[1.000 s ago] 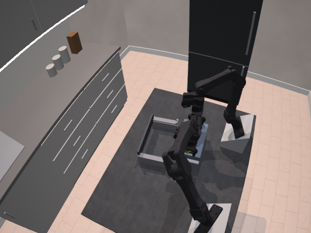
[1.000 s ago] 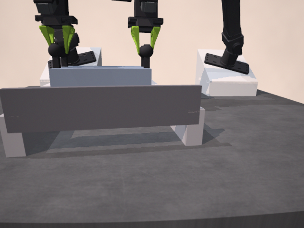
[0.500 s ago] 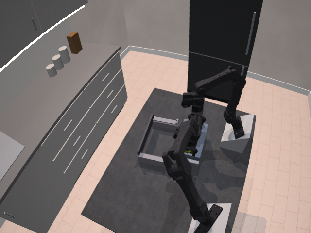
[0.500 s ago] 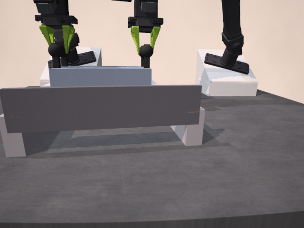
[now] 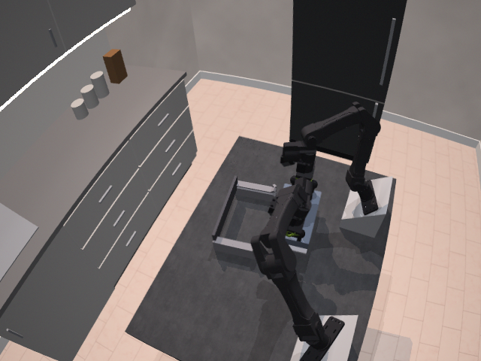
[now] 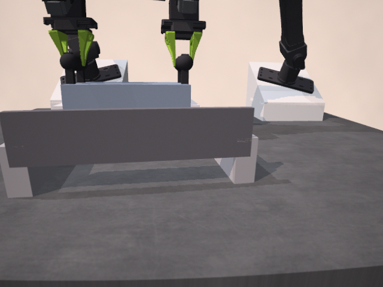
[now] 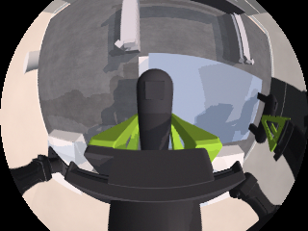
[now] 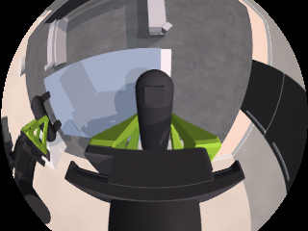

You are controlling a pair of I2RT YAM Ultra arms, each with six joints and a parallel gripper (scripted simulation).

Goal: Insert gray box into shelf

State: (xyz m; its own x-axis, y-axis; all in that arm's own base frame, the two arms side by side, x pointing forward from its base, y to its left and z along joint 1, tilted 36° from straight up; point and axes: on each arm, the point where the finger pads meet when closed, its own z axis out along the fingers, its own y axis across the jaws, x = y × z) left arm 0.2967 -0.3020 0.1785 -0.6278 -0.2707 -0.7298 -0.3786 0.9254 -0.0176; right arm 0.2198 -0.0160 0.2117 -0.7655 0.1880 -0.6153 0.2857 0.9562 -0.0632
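The gray box lies 12 cm to the right of my left hand, 5 cm below it and 1 cm ahead of it. Also, from my left hand: shelf back plate: 31 cm ahead, 10 cm below, 6 cm to the right.
The gray box is 12 cm to the left of my right hand, 5 cm below it and 1 cm behind it. The rest, counted from my right hand: shelf back plate (28 cm ahead, 18 cm to the left, 10 cm below).
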